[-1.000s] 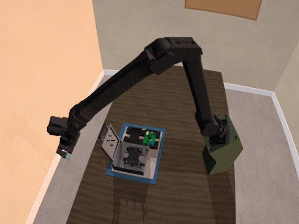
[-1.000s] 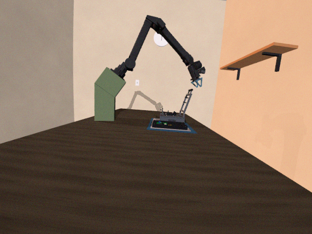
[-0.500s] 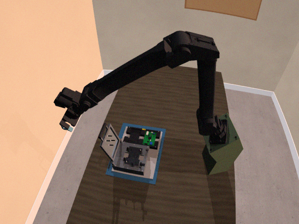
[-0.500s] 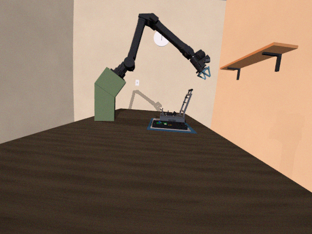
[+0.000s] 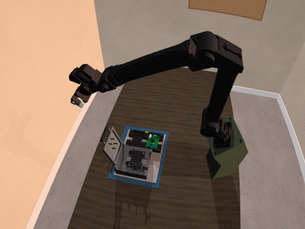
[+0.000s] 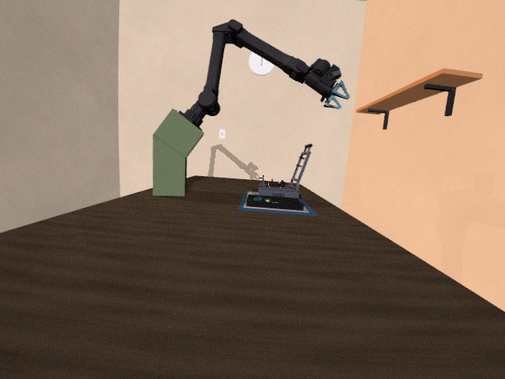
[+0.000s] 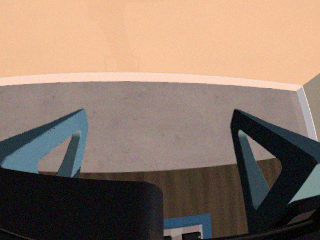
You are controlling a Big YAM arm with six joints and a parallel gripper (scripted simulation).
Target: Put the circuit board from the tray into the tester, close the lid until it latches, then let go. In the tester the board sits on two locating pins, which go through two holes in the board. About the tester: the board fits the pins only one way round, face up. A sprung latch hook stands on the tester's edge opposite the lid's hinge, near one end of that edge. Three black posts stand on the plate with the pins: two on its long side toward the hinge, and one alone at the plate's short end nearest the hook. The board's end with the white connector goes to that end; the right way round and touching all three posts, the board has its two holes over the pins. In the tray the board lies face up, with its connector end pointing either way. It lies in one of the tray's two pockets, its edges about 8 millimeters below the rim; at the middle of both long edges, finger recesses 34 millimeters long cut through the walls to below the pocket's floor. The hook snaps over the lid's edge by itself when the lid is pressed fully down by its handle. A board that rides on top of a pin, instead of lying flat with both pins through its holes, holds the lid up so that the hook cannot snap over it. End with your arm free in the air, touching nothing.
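My hand is 45 cm above the green circuit board, 30 cm past it and 19 cm to the left of it. From my hand the other things lie so: black latch hook: 38 cm below, 35 cm behind, 4 cm to the left; tester lid: 28 cm below, 15 cm behind, 2 cm to the left.
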